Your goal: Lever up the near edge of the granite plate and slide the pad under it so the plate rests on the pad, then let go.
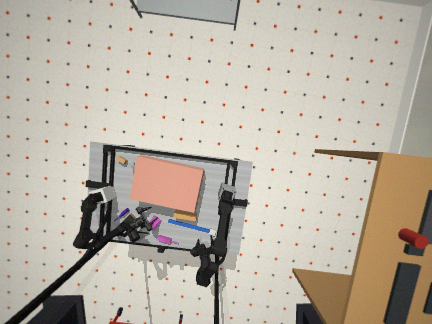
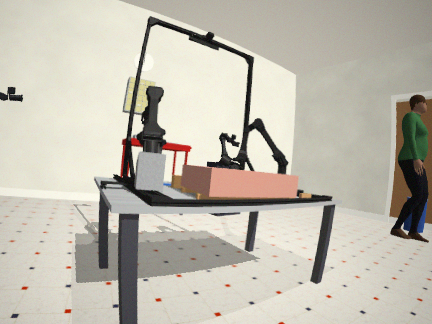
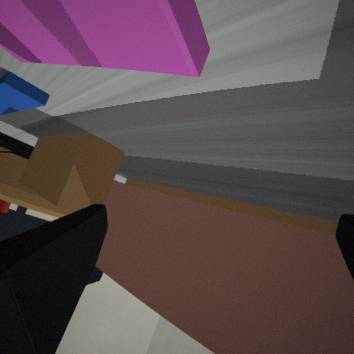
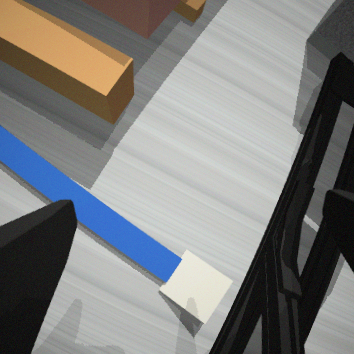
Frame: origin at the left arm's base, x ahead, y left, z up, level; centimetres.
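Where they show: left gripper, fingertip midpoint: (image 1: 154,212) (image 3: 222,220); right gripper, fingertip midpoint: (image 1: 204,237) (image 4: 201,206); left arm's base, link origin: (image 1: 97,197); right arm's base, link origin: (image 1: 227,194) (image 2: 150,158).
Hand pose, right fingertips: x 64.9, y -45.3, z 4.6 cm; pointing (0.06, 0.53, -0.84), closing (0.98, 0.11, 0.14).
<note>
Things, the pixels of their top centre, and the offset from my right fingertips.
- large salmon block, top centre: (image 3: 266,324) (image 2: 241,170) (image 1: 166,185) dx -16.3, dy +41.2, dz -4.0 cm
- magenta pad, top centre: (image 1: 153,223) dx -38.4, dy +12.8, dz -14.9 cm
- wooden block, top centre: (image 4: 32,28) (image 3: 49,196) (image 2: 188,176) (image 1: 184,217) dx -12.2, dy +13.5, dz -9.9 cm
- blue bar, top centre: (image 4: 41,175) (image 1: 191,227) dx -10.8, dy +2.4, dz -14.2 cm
- magenta piece with a thin stem, top centre: (image 1: 167,241) dx -31.5, dy -3.0, dz -13.2 cm
- purple tool, top centre: (image 1: 119,216) dx -60.7, dy +25.9, dz -13.5 cm
- small wooden piece, top centre: (image 1: 120,160) dx -46.1, dy +66.2, dz -13.2 cm
The granite plate, a large salmon block (image 1: 167,184) (image 2: 255,185) (image 3: 225,260) (image 4: 132,12), lies low over the table on thin wooden supports. A magenta pad (image 1: 156,219) (image 3: 110,35) lies before its near edge. A wooden block (image 1: 185,216) (image 3: 75,165) (image 4: 70,65) stands at that edge, and a blue bar (image 1: 187,225) (image 3: 20,97) (image 4: 115,222) with a white end lies beside it. My left gripper (image 1: 150,220) (image 3: 222,220) is open at the pad, holding nothing. My right gripper (image 1: 205,244) (image 4: 201,206) is open and empty above the bar's white end.
A magenta piece with a thin stem (image 1: 164,240) lies near the front edge. A purple tool (image 1: 123,213) lies left of my left gripper. A small wooden piece (image 1: 122,160) lies at the back left. Black frame rails (image 1: 170,153) border the table.
</note>
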